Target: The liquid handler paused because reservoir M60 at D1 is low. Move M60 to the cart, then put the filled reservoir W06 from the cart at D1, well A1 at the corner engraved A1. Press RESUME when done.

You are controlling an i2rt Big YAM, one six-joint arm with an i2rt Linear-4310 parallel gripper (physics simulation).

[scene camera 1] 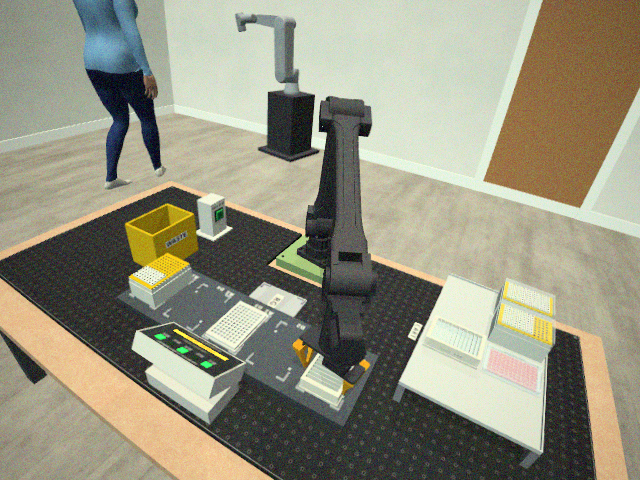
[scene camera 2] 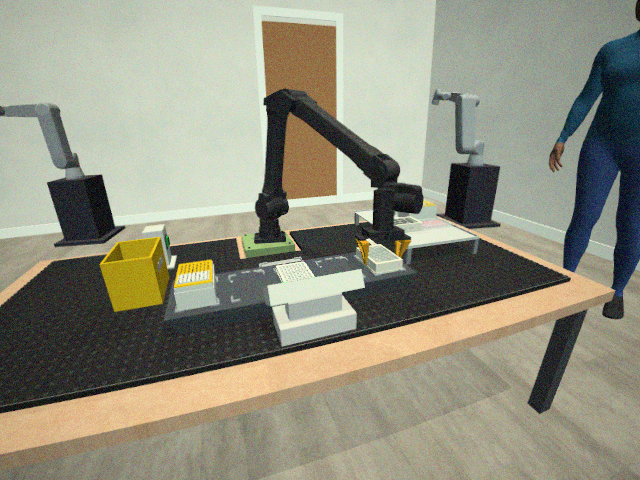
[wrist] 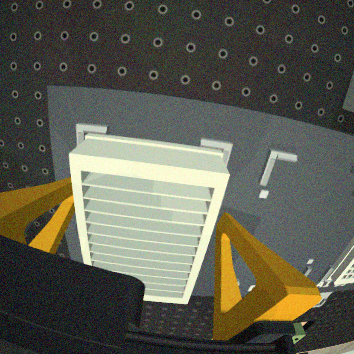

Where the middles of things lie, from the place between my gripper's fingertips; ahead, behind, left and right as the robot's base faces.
Right now the pink plate [scene camera 1: 500, 364] is 310 mm to the left of my hand, 290 mm behind it and 10 mm above it. The rest, counted from my hand: yellow bin [scene camera 2: 135, 272]: 670 mm to the right, 60 mm behind, 10 mm above; white device [scene camera 1: 211, 208]: 690 mm to the right, 250 mm behind.
